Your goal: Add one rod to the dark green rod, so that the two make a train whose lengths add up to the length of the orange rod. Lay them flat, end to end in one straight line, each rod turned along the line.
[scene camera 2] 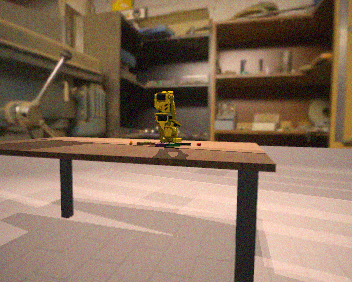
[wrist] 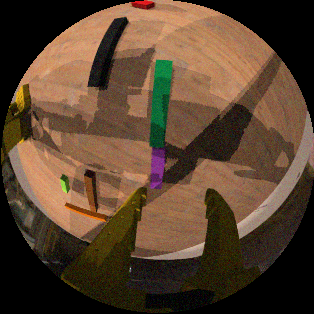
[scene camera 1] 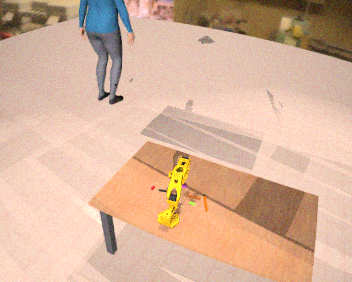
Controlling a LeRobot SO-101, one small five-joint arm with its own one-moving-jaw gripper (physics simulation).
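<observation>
The wrist camera is showing me a dark green rod (wrist: 162, 73), and there's a black rod (wrist: 99, 68) there too.
</observation>
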